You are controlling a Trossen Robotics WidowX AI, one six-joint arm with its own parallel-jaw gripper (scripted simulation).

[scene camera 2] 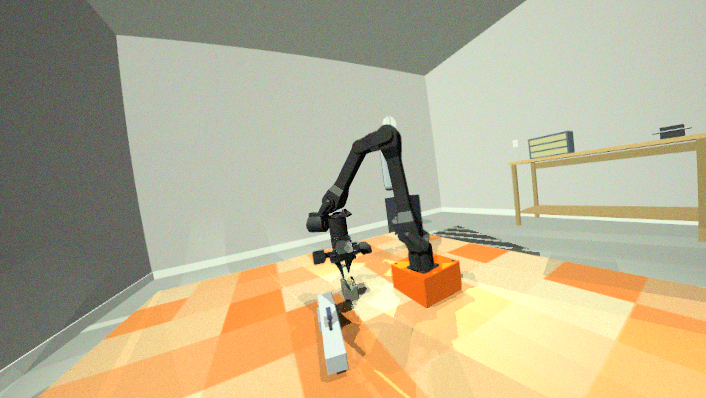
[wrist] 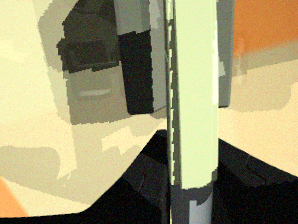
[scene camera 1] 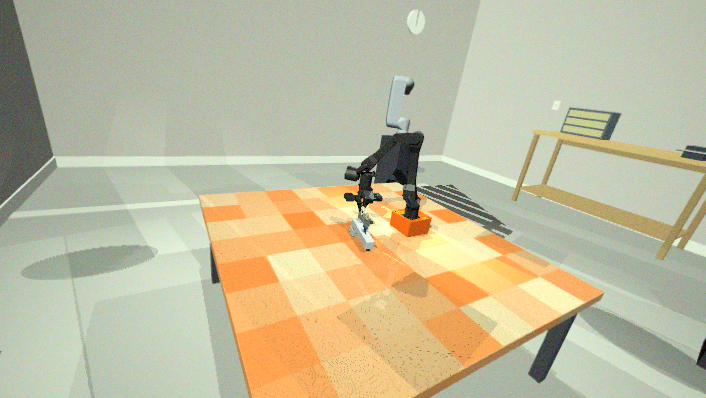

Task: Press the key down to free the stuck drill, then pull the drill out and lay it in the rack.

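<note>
A drill [wrist: 191,88] and a grey block [scene camera 2: 335,353] are in the scene. The drill is carried by my gripper [scene camera 2: 345,277]; the wrist view also shows my gripper [wrist: 177,137].
</note>
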